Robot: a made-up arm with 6 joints. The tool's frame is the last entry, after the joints. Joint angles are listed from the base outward. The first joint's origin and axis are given. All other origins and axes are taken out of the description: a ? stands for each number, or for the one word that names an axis. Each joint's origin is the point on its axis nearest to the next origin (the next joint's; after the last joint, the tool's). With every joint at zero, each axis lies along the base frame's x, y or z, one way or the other. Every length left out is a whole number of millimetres.
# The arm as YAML. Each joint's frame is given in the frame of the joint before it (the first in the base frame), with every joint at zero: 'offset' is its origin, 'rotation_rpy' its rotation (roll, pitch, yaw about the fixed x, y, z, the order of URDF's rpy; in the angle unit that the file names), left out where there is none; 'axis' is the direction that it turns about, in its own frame. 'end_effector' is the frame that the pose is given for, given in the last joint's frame.
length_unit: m
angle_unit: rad
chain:
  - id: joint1
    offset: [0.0, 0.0, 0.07]
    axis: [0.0, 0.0, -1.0]
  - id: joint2
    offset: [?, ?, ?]
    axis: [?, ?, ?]
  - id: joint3
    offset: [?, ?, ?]
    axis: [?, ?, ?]
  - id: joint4
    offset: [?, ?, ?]
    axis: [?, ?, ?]
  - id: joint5
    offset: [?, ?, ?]
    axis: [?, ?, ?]
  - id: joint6
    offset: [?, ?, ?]
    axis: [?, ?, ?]
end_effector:
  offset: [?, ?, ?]
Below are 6 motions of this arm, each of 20 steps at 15 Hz.
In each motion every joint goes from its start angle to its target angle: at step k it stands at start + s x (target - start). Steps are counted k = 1, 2, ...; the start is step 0. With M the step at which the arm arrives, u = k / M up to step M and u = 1 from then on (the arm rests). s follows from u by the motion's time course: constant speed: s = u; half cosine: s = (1 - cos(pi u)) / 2; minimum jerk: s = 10 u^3 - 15 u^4 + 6 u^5.
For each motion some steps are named. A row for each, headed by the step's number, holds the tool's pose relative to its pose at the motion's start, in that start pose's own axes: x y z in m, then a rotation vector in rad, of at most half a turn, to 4 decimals.
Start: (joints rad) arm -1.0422 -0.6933 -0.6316 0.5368 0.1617 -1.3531
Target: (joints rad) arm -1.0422 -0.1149 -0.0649 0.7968 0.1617 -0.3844
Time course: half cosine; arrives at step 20
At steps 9, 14, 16, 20:
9: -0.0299 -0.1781 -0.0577 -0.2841 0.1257 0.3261
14: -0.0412 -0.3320 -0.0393 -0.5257 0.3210 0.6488
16: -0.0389 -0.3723 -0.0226 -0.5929 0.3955 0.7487
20: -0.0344 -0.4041 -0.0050 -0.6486 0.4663 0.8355

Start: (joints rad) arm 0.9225 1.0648 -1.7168 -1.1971 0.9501 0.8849
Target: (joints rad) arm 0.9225 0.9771 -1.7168 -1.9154 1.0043 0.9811
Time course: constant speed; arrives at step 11
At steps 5, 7, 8, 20:
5: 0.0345 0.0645 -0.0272 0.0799 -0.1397 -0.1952
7: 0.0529 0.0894 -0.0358 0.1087 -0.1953 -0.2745
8: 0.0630 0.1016 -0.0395 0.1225 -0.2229 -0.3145
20: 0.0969 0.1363 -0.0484 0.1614 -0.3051 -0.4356

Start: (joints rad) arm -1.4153 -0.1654 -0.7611 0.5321 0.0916 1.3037
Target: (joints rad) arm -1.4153 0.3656 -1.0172 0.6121 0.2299 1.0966
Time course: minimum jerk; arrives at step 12
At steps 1, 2, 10, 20:
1: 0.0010 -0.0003 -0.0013 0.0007 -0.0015 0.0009
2: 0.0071 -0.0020 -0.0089 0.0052 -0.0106 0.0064
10: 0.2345 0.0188 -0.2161 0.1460 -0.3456 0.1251
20: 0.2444 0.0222 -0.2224 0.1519 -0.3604 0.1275

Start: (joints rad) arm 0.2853 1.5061 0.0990 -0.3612 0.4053 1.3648
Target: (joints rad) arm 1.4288 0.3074 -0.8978 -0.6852 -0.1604 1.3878
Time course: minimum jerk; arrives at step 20
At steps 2, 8, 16, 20:
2: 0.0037 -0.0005 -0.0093 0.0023 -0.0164 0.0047
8: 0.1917 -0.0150 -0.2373 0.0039 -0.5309 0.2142
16: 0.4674 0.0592 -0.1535 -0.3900 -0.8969 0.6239
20: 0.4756 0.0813 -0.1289 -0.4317 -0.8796 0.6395

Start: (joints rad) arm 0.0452 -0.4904 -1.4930 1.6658 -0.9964 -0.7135
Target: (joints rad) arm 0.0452 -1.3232 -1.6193 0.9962 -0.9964 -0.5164
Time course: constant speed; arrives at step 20
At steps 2, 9, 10, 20:
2: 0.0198 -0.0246 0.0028 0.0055 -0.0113 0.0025
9: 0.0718 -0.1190 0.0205 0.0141 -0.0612 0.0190
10: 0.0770 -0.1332 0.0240 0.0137 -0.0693 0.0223
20: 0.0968 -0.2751 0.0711 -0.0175 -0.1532 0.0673

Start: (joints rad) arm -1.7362 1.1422 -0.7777 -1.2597 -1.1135 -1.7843
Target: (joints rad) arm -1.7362 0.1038 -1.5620 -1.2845 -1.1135 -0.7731
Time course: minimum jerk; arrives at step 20
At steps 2, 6, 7, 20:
2: -0.0050 -0.0008 0.0000 -0.0023 -0.0106 0.0068
6: -0.0926 -0.0118 -0.0079 -0.0623 -0.1952 0.1192
7: -0.1318 -0.0146 -0.0160 -0.1016 -0.2758 0.1645
20: -0.4417 0.0827 -0.1980 -0.8010 -0.7545 0.3165

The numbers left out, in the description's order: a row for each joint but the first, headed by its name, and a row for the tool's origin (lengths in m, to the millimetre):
joint2: xyz -0.272 -0.328 0.0, axis 0.0 1.0 0.0
joint3: xyz 0.027 0.0 0.006, axis 0.0 0.0 -1.0
joint4: xyz 0.318 -0.325 0.0, axis -1.0 0.0 0.0
joint5: xyz 0.0 -0.044 -0.051, axis 0.0 -1.0 0.0
joint6: xyz -0.051 0.0 0.014, axis 0.0 0.0 1.0
tool: xyz -0.189 0.015 0.0

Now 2 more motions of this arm.
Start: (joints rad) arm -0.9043 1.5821 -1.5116 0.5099 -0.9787 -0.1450
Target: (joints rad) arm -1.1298 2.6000 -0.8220 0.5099 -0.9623 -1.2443
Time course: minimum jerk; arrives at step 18
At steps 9, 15, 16, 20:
9: 0.0819 0.1139 -0.1774 0.2512 0.5144 -0.2620
15: 0.0585 0.2864 -0.3403 0.0761 1.1247 -0.4440
16: 0.0533 0.2962 -0.3485 0.0552 1.1546 -0.4500
20: 0.0506 0.3009 -0.3525 0.0447 1.1689 -0.4527

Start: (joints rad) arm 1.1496 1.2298 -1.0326 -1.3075 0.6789 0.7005
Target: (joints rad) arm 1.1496 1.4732 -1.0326 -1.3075 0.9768 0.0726
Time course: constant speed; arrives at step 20
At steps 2, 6, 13, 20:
2: -0.0062 0.0114 -0.0091 -0.0099 -0.0260 -0.0854
6: -0.0143 0.0339 -0.0276 -0.0265 -0.0787 -0.2569
13: -0.0151 0.0700 -0.0601 -0.0454 -0.1735 -0.5583
20: -0.0011 0.0976 -0.0901 -0.0521 -0.2722 -0.8601

